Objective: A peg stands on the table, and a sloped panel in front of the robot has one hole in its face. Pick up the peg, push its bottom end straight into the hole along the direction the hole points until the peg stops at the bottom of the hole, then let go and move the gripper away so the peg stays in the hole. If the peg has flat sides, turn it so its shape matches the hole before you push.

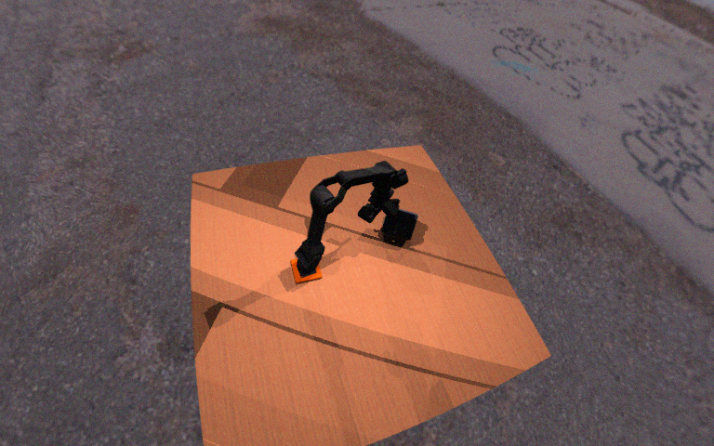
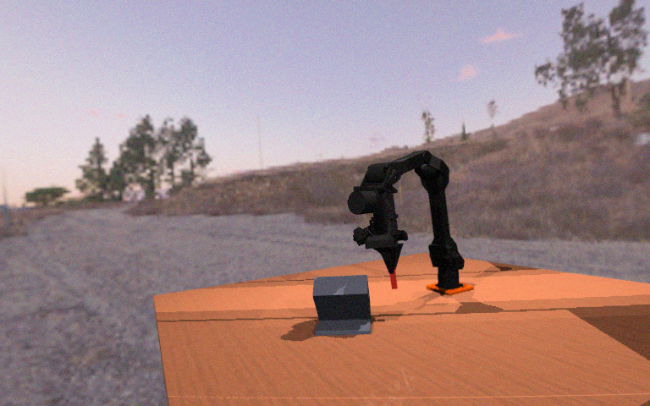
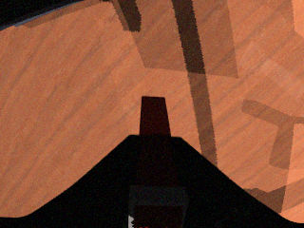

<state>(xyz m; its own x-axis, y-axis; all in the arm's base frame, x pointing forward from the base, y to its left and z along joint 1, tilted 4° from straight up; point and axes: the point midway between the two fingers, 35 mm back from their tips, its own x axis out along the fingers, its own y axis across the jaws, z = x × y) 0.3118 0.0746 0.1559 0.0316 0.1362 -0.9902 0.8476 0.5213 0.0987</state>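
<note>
My gripper tip is now 120 mm short of the grey sloped panel, 50 mm to the left of it and 50 mm above it. From my gripper tip the other things lie so: red square peg 20 mm above.
</note>
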